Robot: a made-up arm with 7 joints.
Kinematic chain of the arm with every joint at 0, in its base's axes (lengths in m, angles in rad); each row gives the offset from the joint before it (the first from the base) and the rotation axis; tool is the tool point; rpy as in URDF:
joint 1: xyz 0 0 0.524 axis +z
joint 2: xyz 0 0 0 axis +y
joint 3: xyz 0 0 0.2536 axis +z
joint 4: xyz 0.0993 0 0 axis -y
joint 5: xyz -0.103 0 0.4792 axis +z
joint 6: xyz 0 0 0 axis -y
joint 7: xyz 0.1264 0 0 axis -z
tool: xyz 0 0 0 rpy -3.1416 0 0
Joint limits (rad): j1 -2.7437..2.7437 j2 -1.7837..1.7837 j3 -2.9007..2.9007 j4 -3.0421..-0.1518 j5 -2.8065..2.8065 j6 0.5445..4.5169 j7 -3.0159..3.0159
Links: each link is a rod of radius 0.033 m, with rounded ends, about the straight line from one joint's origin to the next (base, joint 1, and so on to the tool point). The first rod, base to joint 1, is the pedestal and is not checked.
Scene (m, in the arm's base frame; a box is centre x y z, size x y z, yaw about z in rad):
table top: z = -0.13
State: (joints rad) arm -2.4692 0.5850 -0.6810 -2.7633 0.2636 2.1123 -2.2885
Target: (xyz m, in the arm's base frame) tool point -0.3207 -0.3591 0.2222
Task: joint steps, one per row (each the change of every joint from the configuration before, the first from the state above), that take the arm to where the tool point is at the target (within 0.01 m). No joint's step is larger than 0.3 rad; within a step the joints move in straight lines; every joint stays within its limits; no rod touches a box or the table.
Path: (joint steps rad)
1: 0.2174 -0.1538 0.2363 0.0782 -0.0300 0.0173 0.0000
2: 0.2173 -0.1539 0.2362 0.0782 -0.0301 0.0173 0.0000

